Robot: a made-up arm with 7 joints. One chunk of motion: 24 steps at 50 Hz.
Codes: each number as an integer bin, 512 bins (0 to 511) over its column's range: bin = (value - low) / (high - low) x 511, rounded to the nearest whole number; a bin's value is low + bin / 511 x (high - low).
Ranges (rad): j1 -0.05..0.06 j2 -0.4..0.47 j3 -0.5..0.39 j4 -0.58..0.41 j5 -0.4..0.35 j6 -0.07..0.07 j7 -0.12..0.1
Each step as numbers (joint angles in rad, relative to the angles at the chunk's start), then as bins.
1 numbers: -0.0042 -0.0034 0.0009 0.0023 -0.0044 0.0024 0.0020
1 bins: 213 233 288 301 270 264 283
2 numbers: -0.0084 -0.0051 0.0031 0.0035 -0.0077 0.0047 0.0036
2 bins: 193 232 289 301 267 273 287
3 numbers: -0.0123 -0.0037 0.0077 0.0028 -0.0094 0.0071 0.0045
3 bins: 175 233 291 301 266 281 289
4 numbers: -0.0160 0.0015 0.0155 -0.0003 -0.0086 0.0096 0.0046
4 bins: 158 236 296 299 267 291 289
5 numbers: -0.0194 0.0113 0.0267 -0.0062 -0.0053 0.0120 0.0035
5 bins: 142 242 302 296 269 299 287
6 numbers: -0.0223 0.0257 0.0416 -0.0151 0.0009 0.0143 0.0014
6 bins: 129 250 311 292 273 308 282
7 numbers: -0.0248 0.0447 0.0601 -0.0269 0.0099 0.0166 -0.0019
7 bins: 117 261 322 285 279 316 274
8 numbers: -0.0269 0.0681 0.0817 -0.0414 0.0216 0.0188 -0.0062
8 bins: 107 275 334 278 287 324 264
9 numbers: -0.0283 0.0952 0.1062 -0.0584 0.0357 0.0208 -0.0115
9 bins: 101 291 348 269 297 331 252
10 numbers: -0.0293 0.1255 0.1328 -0.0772 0.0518 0.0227 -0.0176
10 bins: 96 309 363 260 308 338 238
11 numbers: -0.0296 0.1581 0.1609 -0.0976 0.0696 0.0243 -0.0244
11 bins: 95 328 379 249 320 344 222
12 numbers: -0.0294 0.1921 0.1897 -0.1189 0.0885 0.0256 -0.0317
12 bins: 96 348 396 238 333 349 205
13 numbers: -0.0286 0.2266 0.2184 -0.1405 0.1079 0.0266 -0.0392
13 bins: 99 368 412 227 346 353 188
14 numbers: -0.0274 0.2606 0.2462 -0.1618 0.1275 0.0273 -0.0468
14 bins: 105 388 428 216 359 355 170
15 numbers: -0.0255 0.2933 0.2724 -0.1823 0.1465 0.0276 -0.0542
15 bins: 114 407 443 205 372 356 153
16 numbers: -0.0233 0.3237 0.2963 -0.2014 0.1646 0.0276 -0.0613
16 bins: 124 425 457 195 385 356 136
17 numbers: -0.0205 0.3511 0.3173 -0.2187 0.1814 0.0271 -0.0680
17 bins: 137 441 469 186 396 354 121
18 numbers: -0.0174 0.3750 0.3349 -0.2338 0.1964 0.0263 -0.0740
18 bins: 151 455 479 179 406 351 107
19 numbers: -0.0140 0.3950 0.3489 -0.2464 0.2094 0.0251 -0.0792
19 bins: 167 467 487 172 415 347 95
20 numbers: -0.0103 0.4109 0.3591 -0.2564 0.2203 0.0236 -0.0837
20 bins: 184 476 493 167 423 342 84
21 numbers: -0.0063 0.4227 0.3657 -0.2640 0.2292 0.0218 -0.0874
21 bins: 203 483 497 163 429 335 76
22 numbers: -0.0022 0.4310 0.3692 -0.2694 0.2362 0.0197 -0.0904
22 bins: 222 488 499 160 433 327 69
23 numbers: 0.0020 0.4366 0.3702 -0.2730 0.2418 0.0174 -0.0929
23 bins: 242 491 500 158 437 319 63
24 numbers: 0.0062 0.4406 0.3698 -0.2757 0.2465 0.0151 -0.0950
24 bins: 261 494 499 157 440 311 58
